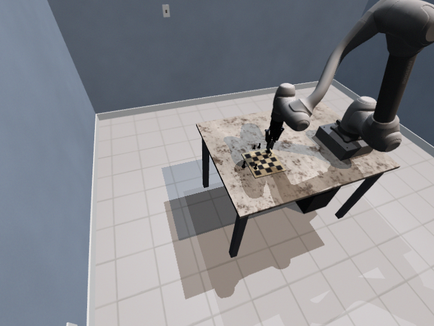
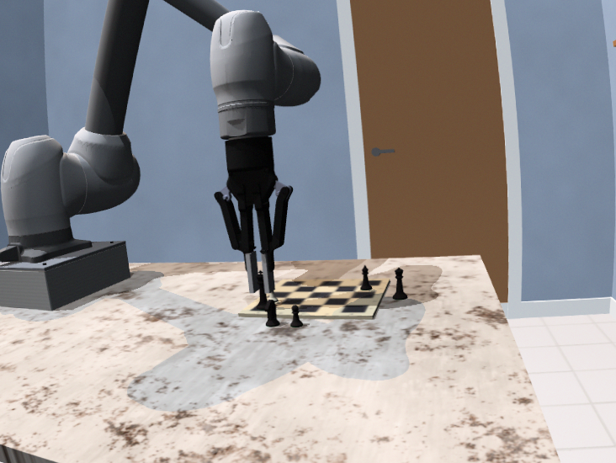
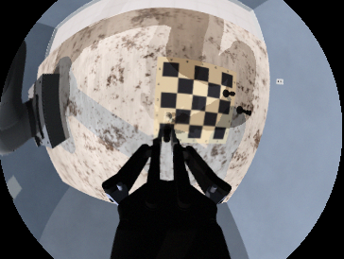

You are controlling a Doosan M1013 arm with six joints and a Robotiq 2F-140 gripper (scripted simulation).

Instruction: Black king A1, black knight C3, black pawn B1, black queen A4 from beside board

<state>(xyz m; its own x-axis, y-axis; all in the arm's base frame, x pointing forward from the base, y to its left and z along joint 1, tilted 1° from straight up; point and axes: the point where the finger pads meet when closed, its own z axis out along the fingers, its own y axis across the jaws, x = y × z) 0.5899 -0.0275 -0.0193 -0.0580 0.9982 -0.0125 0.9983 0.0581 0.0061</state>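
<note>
My hand is 3 cm above the black king. Also, from my hand: small chessboard: 8 cm to the left, 7 cm ahead, 6 cm below; white pawn: 5 cm below, 4 cm to the left; black pawn: 8 cm ahead, 6 cm to the right, 5 cm below.
</note>
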